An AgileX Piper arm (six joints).
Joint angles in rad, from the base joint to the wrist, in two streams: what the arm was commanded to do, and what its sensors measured. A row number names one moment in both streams.
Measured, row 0:
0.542 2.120 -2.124 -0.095 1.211 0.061
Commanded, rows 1 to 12:
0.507 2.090 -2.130 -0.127 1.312 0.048
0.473 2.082 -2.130 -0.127 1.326 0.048
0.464 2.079 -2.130 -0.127 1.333 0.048
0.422 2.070 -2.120 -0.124 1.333 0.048
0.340 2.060 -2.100 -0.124 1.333 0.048
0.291 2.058 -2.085 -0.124 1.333 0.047
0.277 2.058 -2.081 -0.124 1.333 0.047
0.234 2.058 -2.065 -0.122 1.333 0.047
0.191 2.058 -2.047 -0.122 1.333 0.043
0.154 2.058 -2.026 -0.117 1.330 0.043
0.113 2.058 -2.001 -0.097 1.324 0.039
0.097 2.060 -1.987 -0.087 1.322 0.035
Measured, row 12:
0.121 2.063 -2.007 -0.100 1.220 0.054
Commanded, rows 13 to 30:
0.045 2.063 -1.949 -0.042 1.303 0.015
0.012 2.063 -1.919 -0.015 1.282 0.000
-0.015 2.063 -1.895 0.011 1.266 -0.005
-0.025 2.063 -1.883 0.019 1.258 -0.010
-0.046 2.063 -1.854 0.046 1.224 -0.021
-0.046 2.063 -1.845 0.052 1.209 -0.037
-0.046 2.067 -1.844 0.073 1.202 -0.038
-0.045 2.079 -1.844 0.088 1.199 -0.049
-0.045 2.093 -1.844 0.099 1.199 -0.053
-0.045 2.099 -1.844 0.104 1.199 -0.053
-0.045 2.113 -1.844 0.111 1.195 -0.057
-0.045 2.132 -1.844 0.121 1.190 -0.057
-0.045 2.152 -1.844 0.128 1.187 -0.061
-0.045 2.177 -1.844 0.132 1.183 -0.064
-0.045 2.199 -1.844 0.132 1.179 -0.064
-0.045 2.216 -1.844 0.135 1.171 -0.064
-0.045 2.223 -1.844 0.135 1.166 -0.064
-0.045 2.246 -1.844 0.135 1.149 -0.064
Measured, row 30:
-0.043 2.233 -1.851 0.133 1.164 -0.052
